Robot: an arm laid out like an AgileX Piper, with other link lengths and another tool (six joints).
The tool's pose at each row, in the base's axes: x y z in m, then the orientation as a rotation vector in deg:
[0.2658 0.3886 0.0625 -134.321 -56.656 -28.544]
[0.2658 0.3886 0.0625 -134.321 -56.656 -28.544]
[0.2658 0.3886 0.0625 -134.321 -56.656 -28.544]
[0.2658 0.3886 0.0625 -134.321 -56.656 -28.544]
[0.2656 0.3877 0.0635 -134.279 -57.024 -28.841]
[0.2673 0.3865 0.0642 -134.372 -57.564 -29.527]
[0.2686 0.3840 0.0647 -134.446 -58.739 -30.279]
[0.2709 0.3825 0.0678 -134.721 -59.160 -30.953]
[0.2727 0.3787 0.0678 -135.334 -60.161 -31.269]
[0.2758 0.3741 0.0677 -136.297 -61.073 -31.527]
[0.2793 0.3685 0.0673 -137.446 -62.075 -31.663]
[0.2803 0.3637 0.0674 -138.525 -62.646 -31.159]
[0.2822 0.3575 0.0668 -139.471 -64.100 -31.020]
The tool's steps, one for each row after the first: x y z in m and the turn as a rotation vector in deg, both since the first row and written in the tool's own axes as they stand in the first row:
[0.0000 0.0000 0.0000 0.000 0.000 0.000]
[0.0000 0.0000 0.0000 0.000 0.000 0.000]
[0.0000 0.0000 0.0000 0.000 0.000 0.000]
[-0.0001 0.0000 -0.0014 -0.138 0.075 -0.333]
[0.0007 0.0018 -0.0024 -0.577 0.266 -0.859]
[0.0005 0.0040 -0.0042 -1.122 0.297 -1.846]
[0.0029 0.0055 -0.0072 -1.700 0.438 -2.257]
[0.0020 0.0091 -0.0093 -2.502 0.044 -2.941]
[0.0015 0.0141 -0.0117 -3.566 -0.499 -3.497]
[0.0006 0.0201 -0.0143 -4.752 -1.217 -4.058]
[-0.0013 0.0236 -0.0172 -5.548 -2.129 -4.187]
[-0.0037 0.0288 -0.0203 -6.531 -3.058 -5.019]

